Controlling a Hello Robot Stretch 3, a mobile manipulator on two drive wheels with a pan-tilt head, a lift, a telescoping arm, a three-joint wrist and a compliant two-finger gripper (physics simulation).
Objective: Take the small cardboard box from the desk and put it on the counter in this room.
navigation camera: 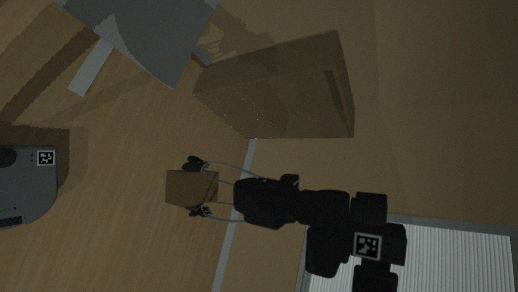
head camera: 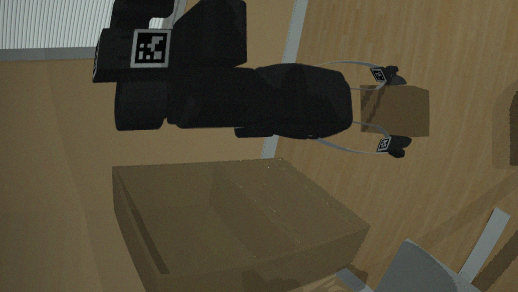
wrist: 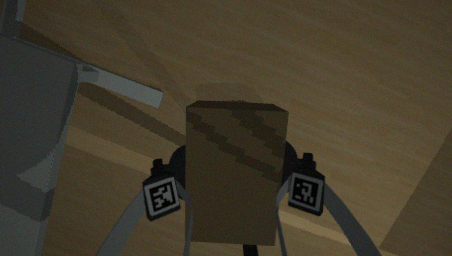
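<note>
The small cardboard box (head camera: 411, 114) (navigation camera: 186, 188) (wrist: 234, 210) is a plain brown block, held off the floor between the two fingers. My gripper (head camera: 398, 111) (navigation camera: 195, 187) (wrist: 232, 160) is shut on it, with one rubber fingertip against each side. The grey desk (head camera: 417, 267) (navigation camera: 155, 35) (wrist: 30, 100) shows in part, at the lower right in the head view, the top in the navigation view and the left in the wrist view. The box is away from the desk top, over the wooden floor. The counter does not show in a way I can make out.
A large brown box (head camera: 235, 220) (navigation camera: 300, 95) stands near the wall, between the arm and the desk. A pale strip (head camera: 295, 30) (navigation camera: 245, 170) runs along the floor's edge. A white ribbed panel (head camera: 45, 25) (navigation camera: 450, 260) lies beyond the wrist. My base (navigation camera: 30, 185) is at the left.
</note>
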